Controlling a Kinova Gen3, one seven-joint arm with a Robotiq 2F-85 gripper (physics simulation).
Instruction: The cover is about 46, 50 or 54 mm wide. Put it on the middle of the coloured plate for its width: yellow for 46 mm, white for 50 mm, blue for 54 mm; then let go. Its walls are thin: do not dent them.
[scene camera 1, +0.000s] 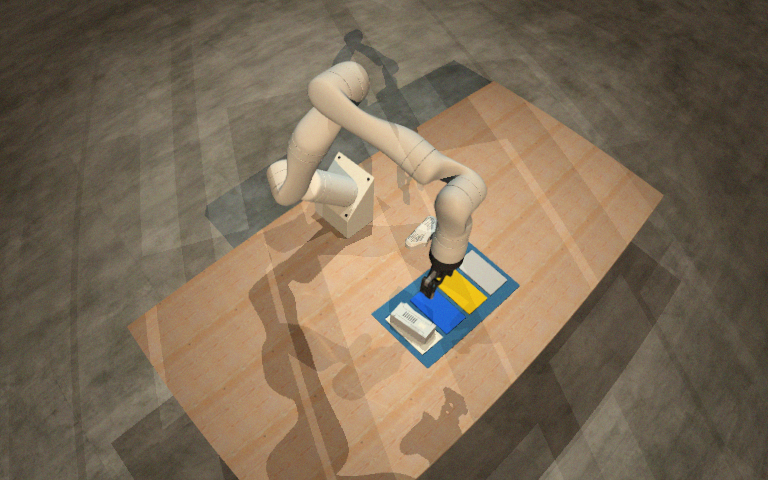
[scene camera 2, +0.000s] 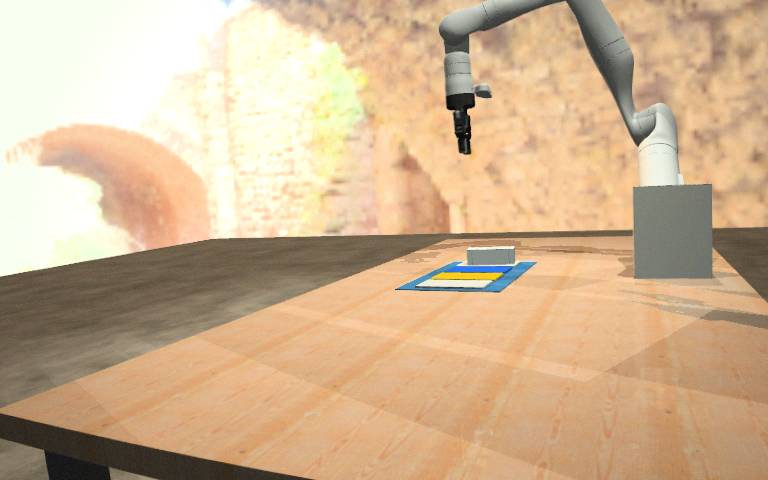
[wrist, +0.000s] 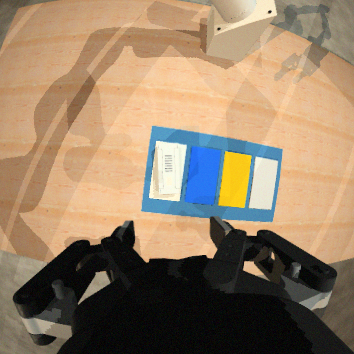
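Pixels of known places: gripper, fingertip midpoint: (scene camera 1: 438, 285) (scene camera 2: 465, 154) (wrist: 172, 228); arm's base, origin of the base link: (scene camera 1: 344, 191) (scene camera 2: 662, 213) (wrist: 237, 8).
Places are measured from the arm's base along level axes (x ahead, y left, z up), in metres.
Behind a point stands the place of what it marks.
Observation:
The cover (scene camera 1: 412, 323) @[x 0.396, y -0.196, z -0.087 m] (scene camera 2: 490, 256) @[x 0.390, y -0.160, z -0.106 m] (wrist: 168, 172) @[x 0.401, y -0.185, z -0.087 m] is a pale, box-like piece with dark slots on top. It stands upright on the cream plate (scene camera 1: 426, 346) @[x 0.459, y -0.212, z -0.128 m] at one end of the blue mat (scene camera 1: 424, 360) @[x 0.479, y -0.249, z -0.131 m] (wrist: 220, 142) @[x 0.327, y -0.036, z -0.131 m]. Beside it, in order, lie the blue plate (scene camera 1: 447, 319) @[x 0.457, y -0.105, z -0.128 m] (scene camera 2: 481, 269) @[x 0.407, y -0.086, z -0.127 m] (wrist: 203, 175) @[x 0.415, y -0.090, z -0.127 m], the yellow plate (scene camera 1: 467, 295) @[x 0.460, y -0.002, z -0.127 m] (scene camera 2: 464, 276) @[x 0.438, y 0.010, z -0.127 m] (wrist: 235, 180) @[x 0.435, y 0.002, z -0.127 m] and the white plate (scene camera 1: 485, 272) @[x 0.461, y 0.100, z -0.127 m] (scene camera 2: 453, 284) @[x 0.449, y 0.109, z -0.127 m] (wrist: 264, 182) @[x 0.447, y 0.097, z -0.127 m]; these three bear nothing. My gripper (scene camera 1: 428, 289) @[x 0.447, y -0.195, z 0.158 m] (scene camera 2: 464, 151) @[x 0.447, y -0.195, z 0.158 m] (wrist: 172, 228) @[x 0.447, y -0.195, z 0.158 m] is open and empty, pointing down high above the table, well apart from the cover.
The arm's base block (scene camera 1: 346, 210) @[x 0.034, y -0.035, z -0.030 m] (scene camera 2: 672, 232) @[x -0.008, y 0.064, z -0.036 m] (wrist: 240, 37) @[x 0.064, y 0.012, z -0.036 m] stands on one side of the wooden table (scene camera 1: 566, 186) @[x 0.517, y 0.620, z -0.133 m] (scene camera 2: 351, 362) @[x 0.511, y 0.635, z -0.133 m] (wrist: 50, 100) @[x 0.174, y -0.516, z -0.133 m]. The table's far long edge from the base runs beyond the mat. Arm shadows fall across the table top.

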